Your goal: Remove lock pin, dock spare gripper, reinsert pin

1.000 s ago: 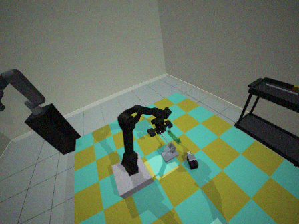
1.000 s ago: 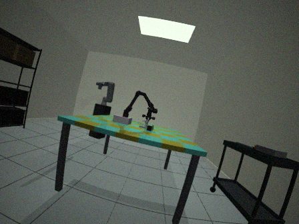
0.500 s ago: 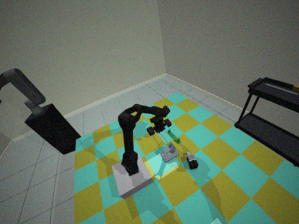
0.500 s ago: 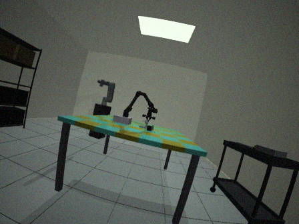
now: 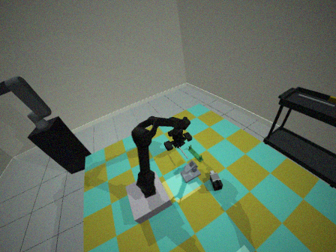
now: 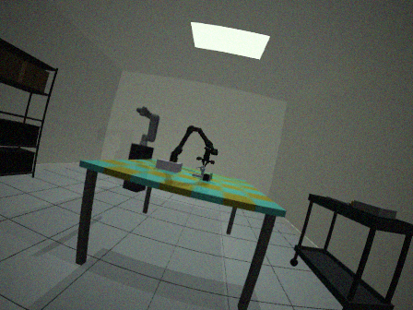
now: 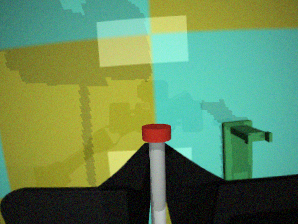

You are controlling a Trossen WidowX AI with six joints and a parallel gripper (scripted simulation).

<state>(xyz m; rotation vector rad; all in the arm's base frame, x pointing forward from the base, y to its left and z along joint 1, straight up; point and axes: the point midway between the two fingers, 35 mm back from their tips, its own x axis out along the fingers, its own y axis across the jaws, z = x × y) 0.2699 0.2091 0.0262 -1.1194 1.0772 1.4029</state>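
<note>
My gripper tip is now 10 cm short of the green stand, 6 cm to the left of it and 5 cm above it. From my gripper tip the other things lie so: socket 18 cm to the right, 3 cm below, 1 cm ahead; spare gripper 29 cm to the right, 11 cm ahead, 5 cm below.
</note>
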